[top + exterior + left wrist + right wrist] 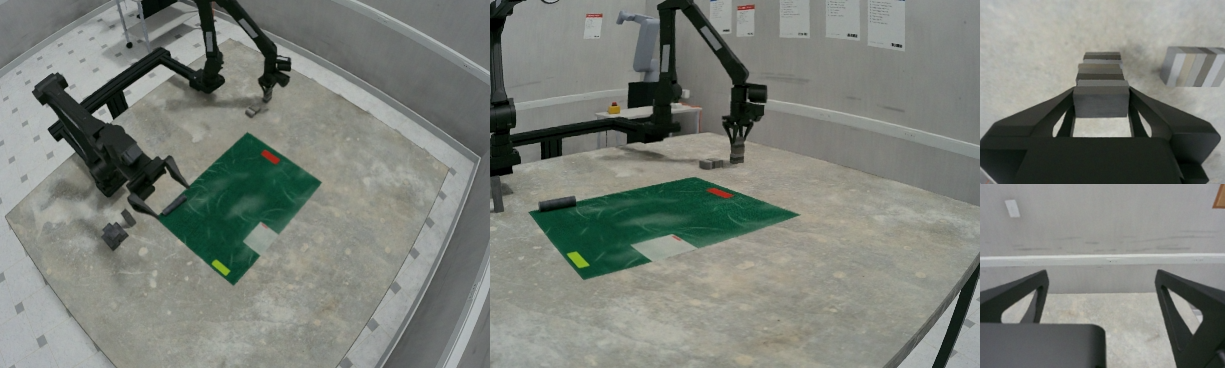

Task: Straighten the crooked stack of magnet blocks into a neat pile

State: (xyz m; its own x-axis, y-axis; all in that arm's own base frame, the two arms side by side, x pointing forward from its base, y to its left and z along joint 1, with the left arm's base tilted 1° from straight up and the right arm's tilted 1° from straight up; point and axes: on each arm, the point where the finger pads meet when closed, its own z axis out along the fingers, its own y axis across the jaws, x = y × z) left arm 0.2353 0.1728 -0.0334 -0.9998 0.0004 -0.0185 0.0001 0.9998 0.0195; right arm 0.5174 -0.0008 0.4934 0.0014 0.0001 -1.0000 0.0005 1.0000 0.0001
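My left hand is 10 mm below the magnet block. Also, from my left hand: dark cylinder (740 mm to the right, 60 mm below); green mat (560 mm to the right, 220 mm ahead, 80 mm below).
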